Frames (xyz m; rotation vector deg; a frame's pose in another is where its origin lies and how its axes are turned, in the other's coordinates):
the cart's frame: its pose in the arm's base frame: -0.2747 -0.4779 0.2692 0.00 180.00 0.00
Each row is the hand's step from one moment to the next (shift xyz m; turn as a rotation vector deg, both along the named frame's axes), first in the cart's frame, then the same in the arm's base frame.
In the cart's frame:
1: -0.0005 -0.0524 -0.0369 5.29 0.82 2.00
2: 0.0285 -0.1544 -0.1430 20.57 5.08 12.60
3: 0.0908 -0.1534 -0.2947 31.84 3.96 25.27
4: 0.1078 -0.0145 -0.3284 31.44 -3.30 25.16
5: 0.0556 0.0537 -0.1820 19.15 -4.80 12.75
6: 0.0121 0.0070 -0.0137 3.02 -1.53 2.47
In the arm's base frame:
1: 0.0005 -0.0524 0.0369 -5.29 0.82 -2.00
2: -0.0285 -0.1544 0.1430 -20.57 5.08 -12.60
3: -0.0908 -0.1534 0.2947 -31.84 3.96 -25.27
4: -0.1078 -0.0145 0.3284 -31.44 -3.30 -25.16
5: -0.0556 0.0537 0.1820 -19.15 -4.80 -12.75
6: -0.0121 0.0070 0.0137 -3.02 -1.53 -2.47

